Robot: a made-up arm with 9 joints. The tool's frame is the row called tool.
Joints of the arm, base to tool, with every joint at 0 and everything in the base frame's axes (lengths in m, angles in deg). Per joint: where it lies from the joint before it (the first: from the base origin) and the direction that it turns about. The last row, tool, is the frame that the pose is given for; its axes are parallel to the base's.
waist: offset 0 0 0.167 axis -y
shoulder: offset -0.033 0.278 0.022 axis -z
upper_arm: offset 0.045 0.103 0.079 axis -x
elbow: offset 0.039 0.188 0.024 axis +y
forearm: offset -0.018 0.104 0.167 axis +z
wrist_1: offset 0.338 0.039 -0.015 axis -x
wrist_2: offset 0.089 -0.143 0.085 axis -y
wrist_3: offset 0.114 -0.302 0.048 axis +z
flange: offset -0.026 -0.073 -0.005 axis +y
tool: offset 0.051 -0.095 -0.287
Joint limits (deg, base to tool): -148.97..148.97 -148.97..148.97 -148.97..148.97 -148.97..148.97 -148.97..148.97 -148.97..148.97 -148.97..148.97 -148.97..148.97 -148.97..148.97
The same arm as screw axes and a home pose.
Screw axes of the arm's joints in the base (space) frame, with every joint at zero. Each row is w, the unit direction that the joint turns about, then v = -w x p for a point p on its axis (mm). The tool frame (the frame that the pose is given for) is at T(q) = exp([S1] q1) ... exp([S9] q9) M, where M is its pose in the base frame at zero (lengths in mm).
S1: w 0 -1 0 v 167.0 0.0 0.0
S2: w 0 0 -1 v -278.0 -33.0 0.0
S3: w -1 0 0 v 0.0 -268.0 381.0
S4: w 0 1 0 v -292.0 0.0 51.0
S5: w 0 0 1 v 673.0 -33.0 0.0
S6: w -1 0 0 v 0.0 -444.0 712.0
S7: w 0 -1 0 v 529.0 0.0 -460.0
S8: w 0 0 1 v 267.0 -574.0 0.0
S9: w 0 1 0 v -572.0 0.0 548.0
M =
1 0 0 599.0
0 1 0 99.0
0 0 1 285.0
0 0 0 1
Joint limits (deg, base to tool): -148.97..148.97 -148.97..148.97 -148.97..148.97 -148.97..148.97 -148.97..148.97 -148.97..148.97 -148.97..148.97 -148.97..148.97 -148.97..148.97

